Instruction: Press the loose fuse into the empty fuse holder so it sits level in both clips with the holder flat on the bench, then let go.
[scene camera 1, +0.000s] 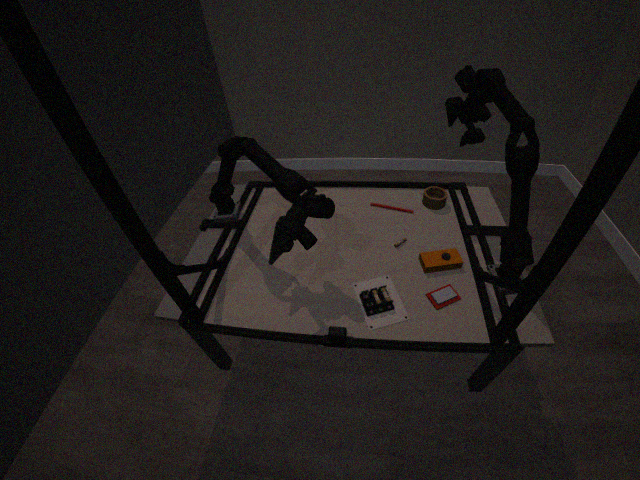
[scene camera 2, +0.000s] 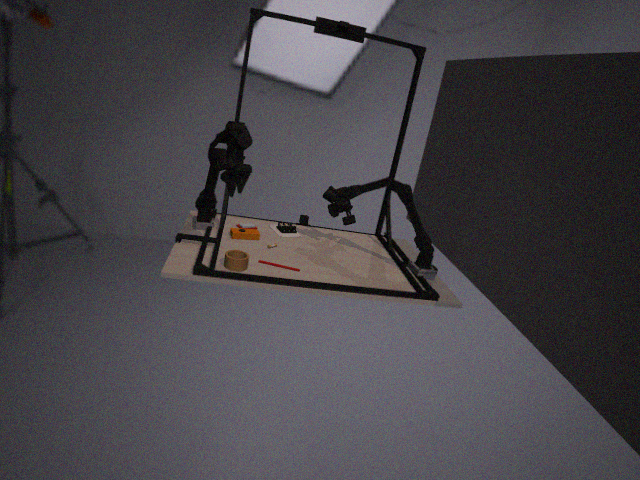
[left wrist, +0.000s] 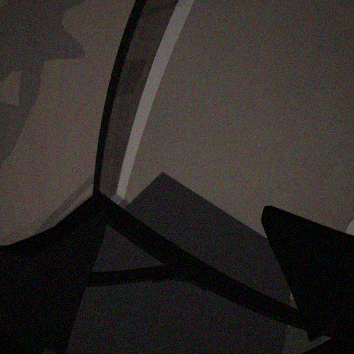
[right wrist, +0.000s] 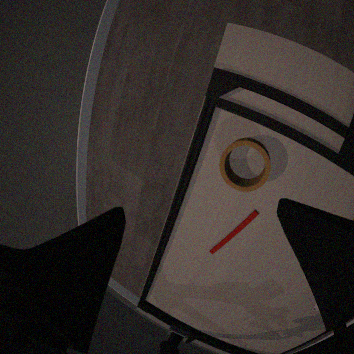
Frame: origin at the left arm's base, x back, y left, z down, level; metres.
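Seen in the pictures: left gripper, fingertip midpoint: (scene camera 1: 270, 260) (left wrist: 186, 215); right gripper, fingertip midpoint: (scene camera 1: 455, 136) (scene camera 2: 235, 195) (right wrist: 203, 211); left arm's base at its link origin: (scene camera 1: 226, 209) (scene camera 2: 422, 266) (right wrist: 176, 335); right arm's base at its link origin: (scene camera 1: 507, 275) (scene camera 2: 203, 220).
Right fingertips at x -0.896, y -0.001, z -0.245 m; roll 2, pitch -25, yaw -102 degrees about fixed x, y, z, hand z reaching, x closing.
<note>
Pixels of each thing's top centre, then the offset from my right fingertips to it. "*": a spot on its surface instead.
- loose fuse at its top centre: (scene camera 1: 400, 241) (scene camera 2: 272, 244) dx +0.229, dy -0.225, dz +0.279 m
- white plate at a spot on its surface: (scene camera 1: 395, 316) * dx +0.302, dy -0.515, dz +0.291 m
- orange box at its top centre: (scene camera 1: 441, 256) (scene camera 2: 245, 230) dx +0.115, dy -0.331, dz +0.259 m
- red-edged card at its top centre: (scene camera 1: 444, 294) (scene camera 2: 247, 224) dx +0.144, dy -0.464, dz +0.279 m
- tape roll at its top centre: (right wrist: 244, 166) (scene camera 2: 237, 254) (scene camera 1: 435, 192) dx +0.038, dy -0.005, dz +0.243 m
- red rod at its top centre: (right wrist: 231, 234) (scene camera 1: 391, 207) (scene camera 2: 279, 265) dx +0.220, dy -0.024, dz +0.287 m
The loose fuse (scene camera 1: 400, 242) (scene camera 2: 271, 246), small with a tan body, lies on the bench. The dark fuse holders (scene camera 1: 377, 301) (scene camera 2: 286, 227) stand side by side on a white plate (scene camera 1: 395, 316); two carry pale fuses and the leftmost in scene camera 1 looks empty, though its clips are too small to make out. My left gripper (scene camera 1: 292, 251) (scene camera 2: 343, 215) (left wrist: 186, 215) is open above the bench, to the left of the plate in scene camera 1. My right gripper (scene camera 1: 455, 135) (scene camera 2: 235, 193) (right wrist: 203, 211) is open and high up, far from the fuse. The fuse does not show in either wrist view.
An orange box (scene camera 1: 434, 262) (scene camera 2: 245, 234) with a dark knob and a red-edged card (scene camera 1: 443, 296) lie right of the plate in scene camera 1. A tape roll (scene camera 1: 434, 203) (scene camera 2: 236, 264) (right wrist: 223, 167) and a red rod (scene camera 1: 391, 207) (scene camera 2: 279, 265) (right wrist: 234, 232) lie farther back. A black frame (scene camera 1: 268, 334) surrounds the bench.
</note>
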